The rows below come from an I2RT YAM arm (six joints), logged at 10 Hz.
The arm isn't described. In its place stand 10 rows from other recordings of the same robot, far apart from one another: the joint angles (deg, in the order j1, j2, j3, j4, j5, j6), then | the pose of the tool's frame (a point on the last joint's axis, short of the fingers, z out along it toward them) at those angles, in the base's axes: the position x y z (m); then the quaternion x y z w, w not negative.
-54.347, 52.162, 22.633, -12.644, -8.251, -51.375 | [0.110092 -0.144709 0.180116 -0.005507 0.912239 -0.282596 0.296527]
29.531, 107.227, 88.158, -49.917, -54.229, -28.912 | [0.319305 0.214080 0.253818 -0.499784 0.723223 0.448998 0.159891]
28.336, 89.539, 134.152, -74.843, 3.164, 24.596 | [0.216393 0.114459 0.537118 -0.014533 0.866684 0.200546 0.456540]
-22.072, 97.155, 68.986, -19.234, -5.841, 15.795 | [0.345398 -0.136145 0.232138 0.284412 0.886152 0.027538 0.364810]
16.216, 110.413, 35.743, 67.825, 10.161, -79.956 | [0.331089 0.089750 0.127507 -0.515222 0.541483 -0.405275 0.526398]
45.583, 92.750, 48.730, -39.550, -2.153, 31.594 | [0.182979 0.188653 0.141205 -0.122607 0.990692 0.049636 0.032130]
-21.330, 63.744, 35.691, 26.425, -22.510, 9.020 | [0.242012 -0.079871 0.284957 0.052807 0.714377 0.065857 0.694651]
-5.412, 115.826, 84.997, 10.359, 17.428, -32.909 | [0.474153 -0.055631 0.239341 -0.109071 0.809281 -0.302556 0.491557]
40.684, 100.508, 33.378, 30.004, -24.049, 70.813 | [0.220743 0.208894 0.106367 0.138056 0.869787 0.464920 0.090888]
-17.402, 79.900, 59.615, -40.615, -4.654, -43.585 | [0.265715 -0.080253 0.249088 -0.228997 0.939684 -0.093512 0.236241]
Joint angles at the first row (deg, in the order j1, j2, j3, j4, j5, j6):
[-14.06 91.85 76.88 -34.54 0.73 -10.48]
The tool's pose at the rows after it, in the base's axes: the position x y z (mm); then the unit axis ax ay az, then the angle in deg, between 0 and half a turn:
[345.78 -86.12 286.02 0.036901 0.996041 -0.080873 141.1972]
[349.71 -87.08 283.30 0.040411 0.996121 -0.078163 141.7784]
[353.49 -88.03 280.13 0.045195 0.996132 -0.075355 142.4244]
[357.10 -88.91 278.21 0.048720 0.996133 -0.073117 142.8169]
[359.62 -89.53 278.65 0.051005 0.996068 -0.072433 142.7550]
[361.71 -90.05 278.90 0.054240 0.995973 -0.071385 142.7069]
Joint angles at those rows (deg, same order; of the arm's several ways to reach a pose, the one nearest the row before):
[-13.91 93.03 77.69 -34.81 0.73 -9.93]
[-13.91 94.13 78.41 -35.07 0.71 -9.52]
[-13.91 95.22 79.07 -35.33 0.73 -8.97]
[-13.91 96.18 79.81 -35.55 0.71 -8.56]
[-13.91 96.73 80.51 -35.66 0.71 -8.29]
[-13.91 97.19 81.08 -35.75 0.71 -7.92]

